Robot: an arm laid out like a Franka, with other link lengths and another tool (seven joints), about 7 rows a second.
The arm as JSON. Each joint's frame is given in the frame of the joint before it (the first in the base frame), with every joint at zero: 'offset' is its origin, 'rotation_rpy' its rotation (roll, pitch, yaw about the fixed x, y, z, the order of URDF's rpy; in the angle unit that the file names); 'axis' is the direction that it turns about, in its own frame. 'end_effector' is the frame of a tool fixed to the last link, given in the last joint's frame.
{
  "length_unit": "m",
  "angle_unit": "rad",
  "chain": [
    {
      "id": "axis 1",
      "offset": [
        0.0,
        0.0,
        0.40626
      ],
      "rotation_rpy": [
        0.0,
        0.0,
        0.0
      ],
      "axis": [
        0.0,
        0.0,
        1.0
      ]
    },
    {
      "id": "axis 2",
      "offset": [
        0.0,
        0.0,
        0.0
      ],
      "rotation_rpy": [
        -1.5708,
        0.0,
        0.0
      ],
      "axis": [
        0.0,
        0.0,
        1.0
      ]
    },
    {
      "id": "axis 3",
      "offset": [
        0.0,
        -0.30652,
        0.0
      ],
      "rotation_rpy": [
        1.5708,
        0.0,
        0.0
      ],
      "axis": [
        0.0,
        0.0,
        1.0
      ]
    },
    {
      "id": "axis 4",
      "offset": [
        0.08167,
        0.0,
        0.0
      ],
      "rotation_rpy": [
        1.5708,
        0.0,
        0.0
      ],
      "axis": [
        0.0,
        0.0,
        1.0
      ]
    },
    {
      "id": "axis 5",
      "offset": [
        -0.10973,
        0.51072,
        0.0
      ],
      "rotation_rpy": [
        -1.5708,
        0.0,
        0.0
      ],
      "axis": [
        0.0,
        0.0,
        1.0
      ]
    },
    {
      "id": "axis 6",
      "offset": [
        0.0,
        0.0,
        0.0
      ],
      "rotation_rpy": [
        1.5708,
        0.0,
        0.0
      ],
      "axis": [
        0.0,
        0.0,
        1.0
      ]
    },
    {
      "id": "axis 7",
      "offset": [
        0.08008,
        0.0,
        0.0
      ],
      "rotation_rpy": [
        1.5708,
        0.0,
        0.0
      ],
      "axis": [
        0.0,
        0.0,
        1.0
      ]
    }
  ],
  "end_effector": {
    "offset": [
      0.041,
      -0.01,
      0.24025
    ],
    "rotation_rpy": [
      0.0,
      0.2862,
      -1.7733
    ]
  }
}
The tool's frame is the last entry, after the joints.
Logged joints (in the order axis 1, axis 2, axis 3, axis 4, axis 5, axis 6, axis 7), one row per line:
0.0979, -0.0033, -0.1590, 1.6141, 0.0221, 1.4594, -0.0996
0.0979, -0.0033, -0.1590, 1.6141, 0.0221, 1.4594, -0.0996
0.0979, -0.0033, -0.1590, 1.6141, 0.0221, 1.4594, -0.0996
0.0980, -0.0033, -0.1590, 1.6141, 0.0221, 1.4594, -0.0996
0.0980, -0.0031, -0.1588, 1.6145, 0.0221, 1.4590, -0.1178
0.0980, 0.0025, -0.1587, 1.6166, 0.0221, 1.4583, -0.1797
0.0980, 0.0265, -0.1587, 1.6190, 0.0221, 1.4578, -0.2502
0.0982, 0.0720, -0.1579, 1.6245, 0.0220, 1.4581, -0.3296
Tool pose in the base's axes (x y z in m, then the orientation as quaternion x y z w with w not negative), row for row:
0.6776, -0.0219, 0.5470, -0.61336, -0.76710, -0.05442, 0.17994
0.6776, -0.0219, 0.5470, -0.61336, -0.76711, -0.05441, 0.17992
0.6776, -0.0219, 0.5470, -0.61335, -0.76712, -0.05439, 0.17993
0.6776, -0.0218, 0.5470, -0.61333, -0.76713, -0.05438, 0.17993
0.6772, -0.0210, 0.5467, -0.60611, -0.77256, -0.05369, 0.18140
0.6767, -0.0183, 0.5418, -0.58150, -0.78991, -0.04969, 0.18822
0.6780, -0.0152, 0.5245, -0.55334, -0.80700, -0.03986, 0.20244
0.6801, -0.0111, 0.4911, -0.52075, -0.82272, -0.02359, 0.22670
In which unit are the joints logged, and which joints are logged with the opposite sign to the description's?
The joints are logged in radians. Opposite sign: axis 4.
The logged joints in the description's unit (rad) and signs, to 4 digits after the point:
0.0979, -0.0033, -0.1590, -1.6141, 0.0221, 1.4594, -0.0996
0.0979, -0.0033, -0.1590, -1.6141, 0.0221, 1.4594, -0.0996
0.0979, -0.0033, -0.1590, -1.6141, 0.0221, 1.4594, -0.0996
0.0980, -0.0033, -0.1590, -1.6141, 0.0221, 1.4594, -0.0996
0.0980, -0.0031, -0.1588, -1.6145, 0.0221, 1.4590, -0.1178
0.0980, 0.0025, -0.1587, -1.6166, 0.0221, 1.4583, -0.1797
0.0980, 0.0265, -0.1587, -1.6190, 0.0221, 1.4578, -0.2502
0.0982, 0.0720, -0.1579, -1.6245, 0.0220, 1.4581, -0.3296

